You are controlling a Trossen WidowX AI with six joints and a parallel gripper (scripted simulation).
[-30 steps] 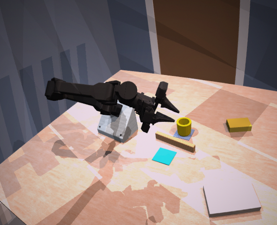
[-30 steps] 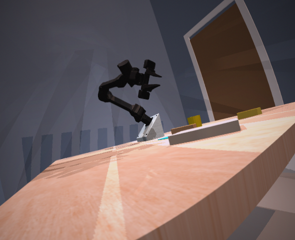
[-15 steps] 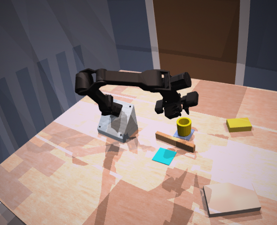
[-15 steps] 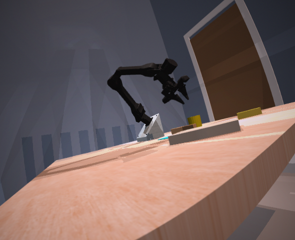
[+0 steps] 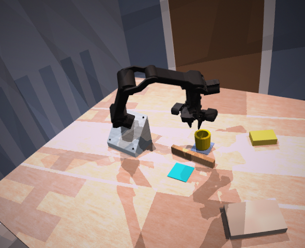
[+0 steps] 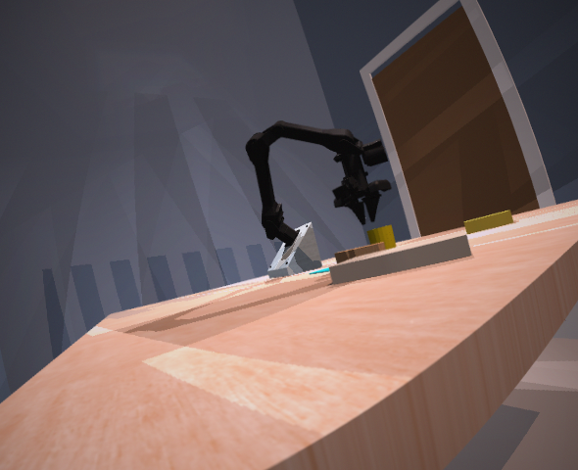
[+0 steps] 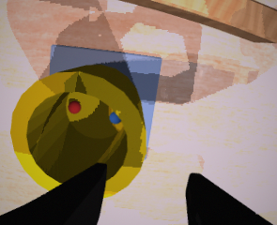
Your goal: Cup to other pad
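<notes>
The yellow cup is 6 cm below my gripper tip and 3 cm ahead of it. From my gripper tip the other things lie so: cyan pad (18 cm to the right, 10 cm below, 3 cm ahead); then brown wooden bar (9 cm to the right, 9 cm below, 3 cm ahead); then pale blue pad (10 cm below, 3 cm ahead).
</notes>
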